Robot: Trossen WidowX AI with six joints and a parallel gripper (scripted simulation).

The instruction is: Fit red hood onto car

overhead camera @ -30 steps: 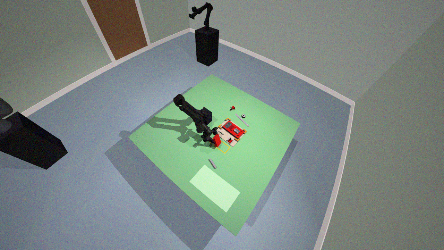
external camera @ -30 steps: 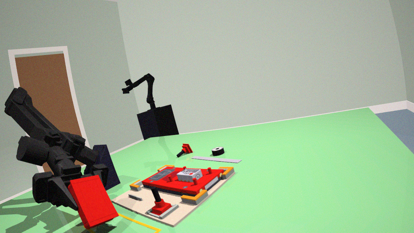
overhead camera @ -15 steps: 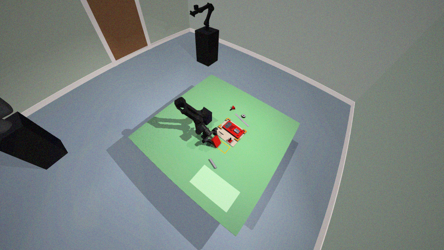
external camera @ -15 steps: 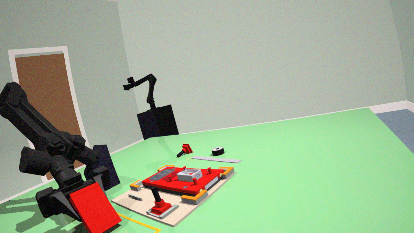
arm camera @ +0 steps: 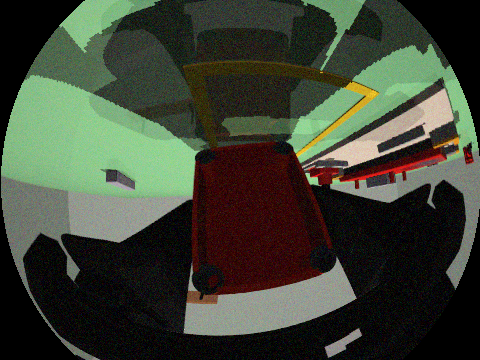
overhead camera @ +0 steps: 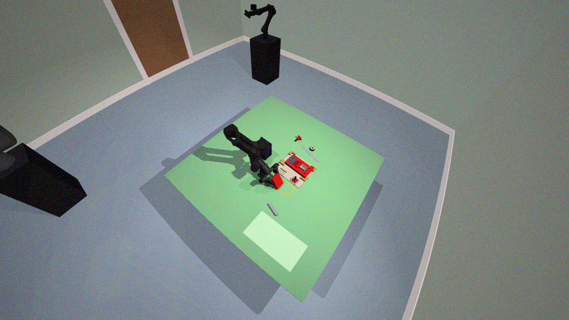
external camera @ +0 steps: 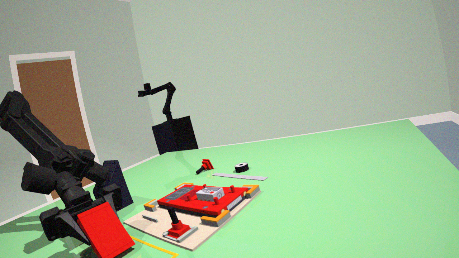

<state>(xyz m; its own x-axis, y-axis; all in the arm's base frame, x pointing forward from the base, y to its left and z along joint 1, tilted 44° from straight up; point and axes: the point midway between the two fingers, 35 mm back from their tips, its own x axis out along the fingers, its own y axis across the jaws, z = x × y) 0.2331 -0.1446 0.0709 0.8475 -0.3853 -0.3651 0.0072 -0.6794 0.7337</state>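
Now: gripper tip 1 cm below the red hood. From my gripper tip the other things lie so: grey engine block (23 cm to the left, 8 cm ahead, 2 cm below); grey bar (17 cm to the right, 10 cm ahead, 3 cm below); jig (21 cm to the left, 4 cm ahead, 3 cm below).
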